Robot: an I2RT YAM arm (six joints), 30 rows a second.
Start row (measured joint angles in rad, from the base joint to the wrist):
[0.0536, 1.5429, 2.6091, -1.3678, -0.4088, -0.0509]
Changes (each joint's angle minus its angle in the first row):
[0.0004, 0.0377, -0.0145, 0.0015, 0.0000, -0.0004]
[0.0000, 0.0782, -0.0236, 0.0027, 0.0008, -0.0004]
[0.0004, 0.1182, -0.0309, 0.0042, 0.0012, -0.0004]
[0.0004, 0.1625, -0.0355, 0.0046, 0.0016, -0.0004]
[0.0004, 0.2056, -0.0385, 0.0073, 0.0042, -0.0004]
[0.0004, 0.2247, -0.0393, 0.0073, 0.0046, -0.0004]
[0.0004, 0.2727, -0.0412, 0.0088, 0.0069, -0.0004]
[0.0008, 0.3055, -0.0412, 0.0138, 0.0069, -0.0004]
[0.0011, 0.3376, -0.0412, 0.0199, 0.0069, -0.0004]
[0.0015, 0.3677, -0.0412, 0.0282, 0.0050, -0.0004]
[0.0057, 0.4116, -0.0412, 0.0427, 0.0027, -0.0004]
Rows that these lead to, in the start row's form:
[0.0540, 1.5806, 2.5946, -1.3663, -0.4088, -0.0513]
[0.0536, 1.6211, 2.5855, -1.3651, -0.4080, -0.0513]
[0.0540, 1.6611, 2.5782, -1.3636, -0.4076, -0.0513]
[0.0540, 1.7054, 2.5736, -1.3632, -0.4072, -0.0513]
[0.0540, 1.7485, 2.5706, -1.3605, -0.4046, -0.0513]
[0.0540, 1.7676, 2.5698, -1.3605, -0.4042, -0.0513]
[0.0540, 1.8156, 2.5679, -1.3590, -0.4019, -0.0513]
[0.0544, 1.8484, 2.5679, -1.3540, -0.4019, -0.0513]
[0.0547, 1.8805, 2.5679, -1.3479, -0.4019, -0.0513]
[0.0551, 1.9106, 2.5679, -1.3396, -0.4038, -0.0513]
[0.0593, 1.9545, 2.5679, -1.3251, -0.4061, -0.0513]

